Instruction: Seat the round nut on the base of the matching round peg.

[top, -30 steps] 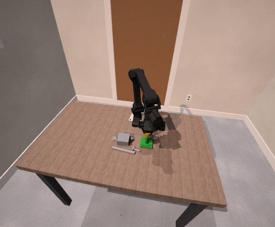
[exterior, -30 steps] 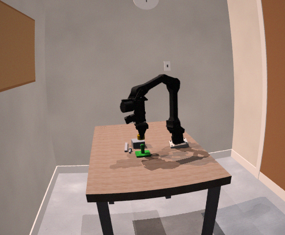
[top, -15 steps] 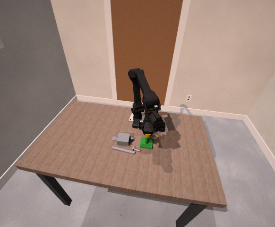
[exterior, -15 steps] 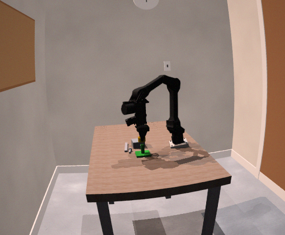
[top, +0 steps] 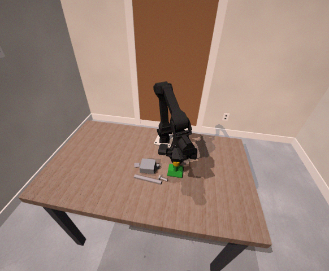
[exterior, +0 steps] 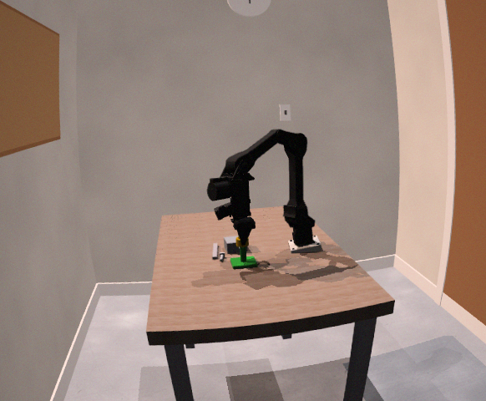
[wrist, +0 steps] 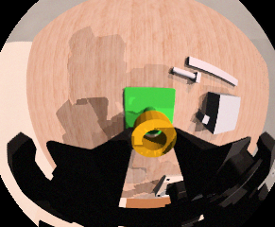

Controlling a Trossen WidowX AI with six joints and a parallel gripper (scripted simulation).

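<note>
The bolt is 6 cm ahead of my hand, 7 cm to the right of it and 10 cm below it. Also, from my hand: grey rod (7 cm ahead, 14 cm to the right, 10 cm below); grey block (1 cm behind, 15 cm to the right, 9 cm below).
</note>
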